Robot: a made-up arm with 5 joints. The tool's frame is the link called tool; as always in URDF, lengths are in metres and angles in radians. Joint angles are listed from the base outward.
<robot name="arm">
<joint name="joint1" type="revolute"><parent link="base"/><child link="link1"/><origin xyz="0.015 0.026 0.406"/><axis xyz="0 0 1"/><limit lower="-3.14" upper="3.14"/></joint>
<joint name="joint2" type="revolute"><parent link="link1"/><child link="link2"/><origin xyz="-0.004 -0.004 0.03" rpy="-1.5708 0 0"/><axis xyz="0 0 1"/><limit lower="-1.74" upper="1.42"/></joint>
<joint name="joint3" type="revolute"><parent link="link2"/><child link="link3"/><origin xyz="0.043 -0.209 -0.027"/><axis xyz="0 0 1"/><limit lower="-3.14" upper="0.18"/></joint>
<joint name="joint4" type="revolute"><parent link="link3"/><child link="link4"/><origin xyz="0.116 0.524 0.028"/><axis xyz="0 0 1"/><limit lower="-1.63" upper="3.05"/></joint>
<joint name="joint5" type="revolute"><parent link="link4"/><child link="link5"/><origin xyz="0.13 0.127 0.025" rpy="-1.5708 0 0"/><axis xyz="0 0 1"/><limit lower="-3.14" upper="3.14"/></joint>
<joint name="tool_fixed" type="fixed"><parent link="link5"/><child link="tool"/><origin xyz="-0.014 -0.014 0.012" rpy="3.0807 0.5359 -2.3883"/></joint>
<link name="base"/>
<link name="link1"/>
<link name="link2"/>
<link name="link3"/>
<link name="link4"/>
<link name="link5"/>
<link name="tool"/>
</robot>
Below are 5 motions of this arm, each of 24 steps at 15 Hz.
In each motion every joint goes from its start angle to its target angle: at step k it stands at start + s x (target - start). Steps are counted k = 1, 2, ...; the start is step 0. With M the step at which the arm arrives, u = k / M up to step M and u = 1 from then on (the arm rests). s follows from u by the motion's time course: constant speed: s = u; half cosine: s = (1 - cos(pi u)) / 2; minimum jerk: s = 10 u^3 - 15 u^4 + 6 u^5.
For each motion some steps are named. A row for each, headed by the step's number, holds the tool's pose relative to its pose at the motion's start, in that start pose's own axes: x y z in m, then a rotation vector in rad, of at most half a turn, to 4 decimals.
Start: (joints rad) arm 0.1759 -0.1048 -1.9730 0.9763 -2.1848
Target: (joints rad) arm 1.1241 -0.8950 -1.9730 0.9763 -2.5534
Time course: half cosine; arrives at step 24
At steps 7, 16, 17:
7: -0.0107 0.0042 0.1677 0.1896 0.1831 0.0647
16: 0.1944 -0.0534 0.5123 0.6845 0.7118 0.0803
17: 0.2284 -0.0605 0.5283 0.7275 0.7630 0.0674

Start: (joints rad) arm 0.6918 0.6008 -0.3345 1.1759 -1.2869
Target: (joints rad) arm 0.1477 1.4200 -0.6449 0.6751 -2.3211
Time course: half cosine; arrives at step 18
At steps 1, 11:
1: -0.0011 0.0006 -0.0007 0.0007 0.0015 0.0082
11: -0.1192 0.0033 -0.0706 0.1217 0.2393 0.6884

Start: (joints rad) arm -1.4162 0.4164 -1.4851 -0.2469 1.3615
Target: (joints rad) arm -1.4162 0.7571 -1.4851 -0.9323 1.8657
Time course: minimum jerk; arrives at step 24
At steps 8, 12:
8: -0.0160 0.0269 0.0101 -0.1055 -0.0369 -0.0627
12: -0.0361 0.0659 0.0308 -0.2449 -0.0982 -0.1533

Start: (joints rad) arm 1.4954 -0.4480 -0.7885 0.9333 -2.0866
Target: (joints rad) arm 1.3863 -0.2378 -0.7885 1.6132 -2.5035
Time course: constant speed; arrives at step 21
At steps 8, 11, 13, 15, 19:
8: -0.0057 -0.0402 -0.0860 -0.2281 -0.0752 0.2662
11: -0.0056 -0.0593 -0.1145 -0.3173 -0.0862 0.3663
13: -0.0049 -0.0731 -0.1322 -0.3777 -0.0881 0.4328
15: -0.0038 -0.0876 -0.1488 -0.4388 -0.0857 0.4987
19: 0.0000 -0.1184 -0.1782 -0.5626 -0.0677 0.6285

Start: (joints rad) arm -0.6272 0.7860 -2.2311 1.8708 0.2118
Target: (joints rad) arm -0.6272 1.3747 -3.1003 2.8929 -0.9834
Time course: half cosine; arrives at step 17
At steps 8, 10, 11, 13, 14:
8: 0.0160 0.0493 -0.0166 0.4617 -0.2828 0.3341
10: 0.0253 0.0744 -0.0231 0.6107 -0.4334 0.4802
11: 0.0303 0.0871 -0.0261 0.6718 -0.5106 0.5510
13: 0.0395 0.1098 -0.0314 0.7611 -0.6504 0.6746
14: 0.0432 0.1188 -0.0334 0.7898 -0.7059 0.7224

